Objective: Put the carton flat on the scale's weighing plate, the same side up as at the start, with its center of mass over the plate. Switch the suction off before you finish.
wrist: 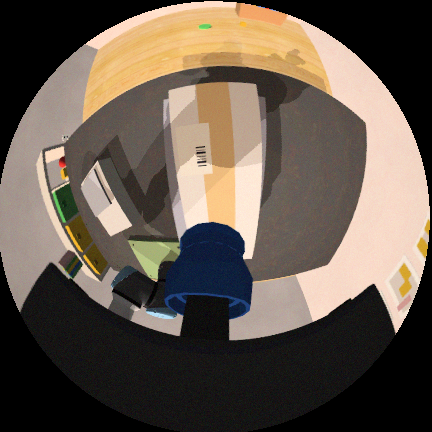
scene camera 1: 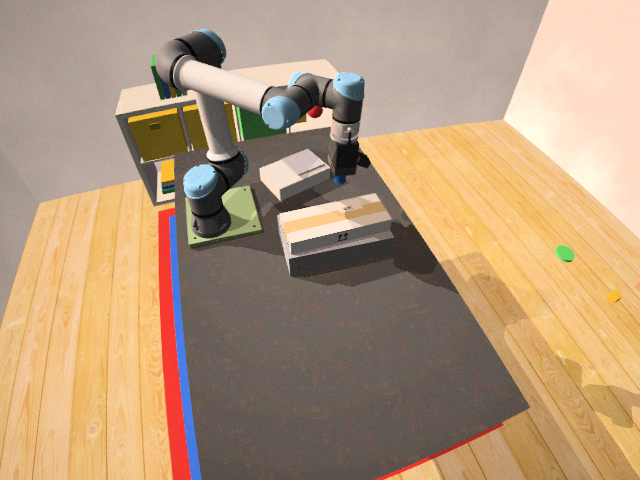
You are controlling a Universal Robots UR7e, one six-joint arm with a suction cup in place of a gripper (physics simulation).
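Pixels of known places: hand at its tool point: (wrist: 211,250) (scene camera 1: 339,180); arm's base at its link origin: (scene camera 1: 211,223).
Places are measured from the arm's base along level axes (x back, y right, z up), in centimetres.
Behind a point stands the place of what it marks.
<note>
The carton (scene camera 1: 336,222) @[y 21.2, x -42.7, z 13.1 cm] (wrist: 220,165) @[y 18.4, x -46.5, z 13.1 cm] is a long white box with tan tape along its top, a barcode label and up arrows on its side. It lies flat on a grey block (scene camera 1: 341,256) @[y 27.5, x -43.3, z 3.1 cm]. The scale (scene camera 1: 281,179) @[y -15.3, x -29.4, z 4.0 cm] (wrist: 116,217) @[y -15.8, x -30.4, z 4.0 cm] is a low white box behind the carton in the scene view, and its grey weighing plate (scene camera 1: 307,162) @[y -22.3, x -41.6, z 5.8 cm] (wrist: 96,190) @[y -20.5, x -41.3, z 5.8 cm] bears nothing. My gripper, a blue suction cup (scene camera 1: 339,179) (wrist: 212,234), points down above the level of the carton's top, apart from it. It holds nothing. In the wrist view the cup hides part of the carton's near end.
The arm's base stands on a green plate (scene camera 1: 242,223) @[y 2.1, x -11.8, z -0.3 cm] (wrist: 152,250) @[y -7.6, x -12.2, z -0.5 cm] left of the carton. A shelf unit (scene camera 1: 135,160) with yellow and green boxes stands behind the dark table (scene camera 1: 320,351) @[y 56.4, x -29.9, z -2.3 cm]. A green disc (scene camera 1: 564,253) (wrist: 205,26) lies on the floor at the right in the scene view.
</note>
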